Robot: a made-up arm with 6 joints.
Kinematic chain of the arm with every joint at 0, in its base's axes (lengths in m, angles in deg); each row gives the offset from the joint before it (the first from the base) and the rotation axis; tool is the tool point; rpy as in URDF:
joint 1: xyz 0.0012 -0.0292 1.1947 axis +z
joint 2: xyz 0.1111 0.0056 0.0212 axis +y
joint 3: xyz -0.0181 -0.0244 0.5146 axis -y
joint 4: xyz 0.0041 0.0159 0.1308 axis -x
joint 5: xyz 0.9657 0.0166 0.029 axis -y
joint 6: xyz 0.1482 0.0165 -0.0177 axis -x
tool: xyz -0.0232 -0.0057 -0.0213 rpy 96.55 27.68 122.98
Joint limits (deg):
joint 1: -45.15..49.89
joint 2: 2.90..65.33
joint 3: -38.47..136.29
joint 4: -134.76..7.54
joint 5: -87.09..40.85
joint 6: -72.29..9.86
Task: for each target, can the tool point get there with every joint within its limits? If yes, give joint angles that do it. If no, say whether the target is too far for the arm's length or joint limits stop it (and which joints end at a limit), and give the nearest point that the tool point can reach.
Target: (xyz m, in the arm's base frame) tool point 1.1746 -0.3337 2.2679
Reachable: yes | joints -18.46 27.09 54.36 -47.45 -36.16 -57.23
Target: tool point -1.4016 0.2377 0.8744
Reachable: no: joint limits stop it (at a limit: joint 2, joint 3, joint 4, joint 5, joint 6) | nearest point -0.6898 0.1023 2.2565 | short by 1.561 m
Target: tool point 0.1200 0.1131 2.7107
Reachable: yes | joints 23.21 13.97 95.77 -108.30 -70.79 -12.41
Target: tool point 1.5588 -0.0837 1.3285
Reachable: yes | joints -5.44 59.87 44.71 -58.14 -51.86 -10.76
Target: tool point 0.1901 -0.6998 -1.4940
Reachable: no: too far | nearest point 0.3786 -0.4794 0.3345 | short by 1.851 m
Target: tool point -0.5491 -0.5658 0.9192
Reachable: no: joint limits stop it (at a limit: joint 1, joint 2, joint 3, joint 4, joint 5, joint 6) | nearest point 0.2728 -0.2910 0.5284 | short by 0.951 m
